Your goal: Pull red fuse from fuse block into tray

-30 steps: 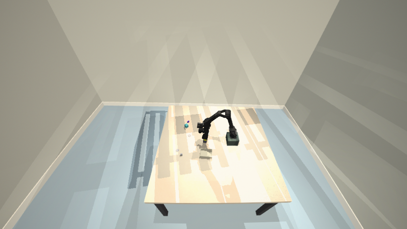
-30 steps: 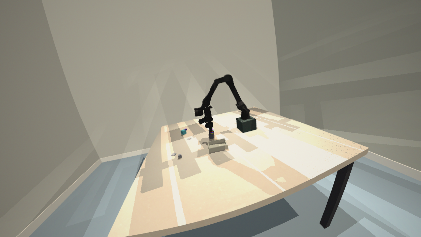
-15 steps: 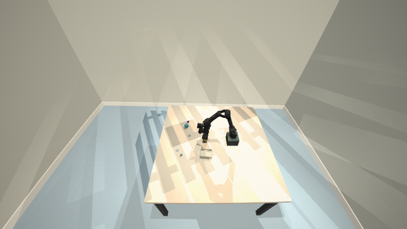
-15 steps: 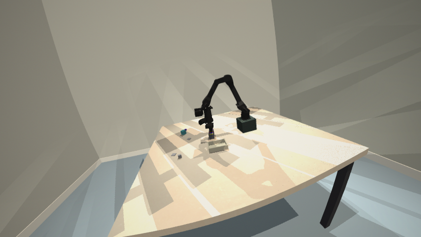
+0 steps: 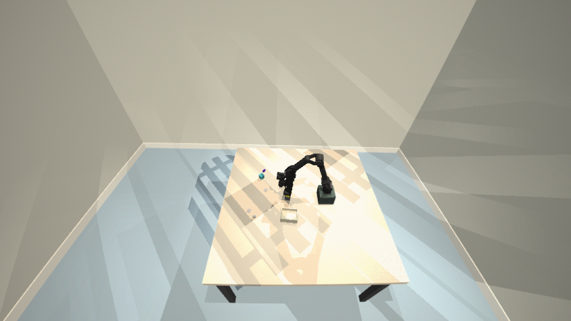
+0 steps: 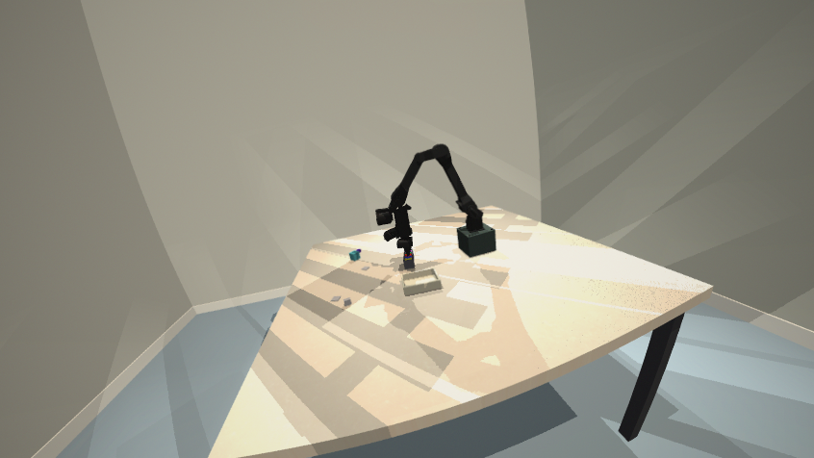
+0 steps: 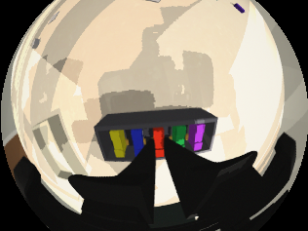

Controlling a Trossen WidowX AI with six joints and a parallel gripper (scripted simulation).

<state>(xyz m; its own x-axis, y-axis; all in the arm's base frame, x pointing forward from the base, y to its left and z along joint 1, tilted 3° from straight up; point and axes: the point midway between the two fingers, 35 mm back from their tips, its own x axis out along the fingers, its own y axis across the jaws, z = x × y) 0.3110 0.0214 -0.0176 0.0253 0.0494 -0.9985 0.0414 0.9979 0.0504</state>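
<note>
My gripper tip is 20 cm to the right of the pale tray, 3 cm past it and 3 cm above it. Round my gripper tip: purple piece: 27 cm ahead, 23 cm to the right, 3 cm below; cyan cube: 27 cm ahead, 15 cm to the right, 2 cm below.
</note>
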